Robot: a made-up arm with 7 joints. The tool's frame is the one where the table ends.
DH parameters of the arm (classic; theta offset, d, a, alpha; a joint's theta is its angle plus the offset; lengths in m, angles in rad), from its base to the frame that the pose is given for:
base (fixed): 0 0.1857 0 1.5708
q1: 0 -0.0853 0.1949 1.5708
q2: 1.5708 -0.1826 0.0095 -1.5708
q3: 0 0.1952 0.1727 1.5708
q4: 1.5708 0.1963 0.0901 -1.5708
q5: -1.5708 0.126 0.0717 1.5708
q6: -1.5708 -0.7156 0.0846 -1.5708
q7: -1.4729 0 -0.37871 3.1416
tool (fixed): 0.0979 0.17 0 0
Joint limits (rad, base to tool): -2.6..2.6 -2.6..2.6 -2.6..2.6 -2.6..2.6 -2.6..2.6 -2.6..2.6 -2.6..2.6
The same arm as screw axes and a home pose.
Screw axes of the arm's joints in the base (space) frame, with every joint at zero. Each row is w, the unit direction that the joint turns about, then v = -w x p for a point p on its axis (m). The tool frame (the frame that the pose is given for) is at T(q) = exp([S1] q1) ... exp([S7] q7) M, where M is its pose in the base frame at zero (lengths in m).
S1 = (0, -1, 0, 0.1857, 0, 0)
S2 = (0, 0, -1, -0.0853, 0.1949, 0)
S3 = (-1, 0, 0, 0, -0.3683, 0.0758)
S4 = (0, 0, -1, 0.0969, -0.0003, 0)
S5 = (0, 1, 0, -0.172, 0, -0.0904)
S6 = (1, 0, 0, 0, 0.1003, -0.0291)
S7 = (0, 0, -1, 0.0555, -0.806, 0)
M =
1 0.000007 -0.000001 -1.1829
-0.000007 1 -0.000015 -0.0185
0.000001 0.000015 1 0.2703
0 0 0 1
Joint limits (rad, base to tool): -2.6..2.6 -2.6..2.6 -2.6..2.6 -2.6..2.6 -2.6..2.6 -2.6..2.6 -2.6..2.6

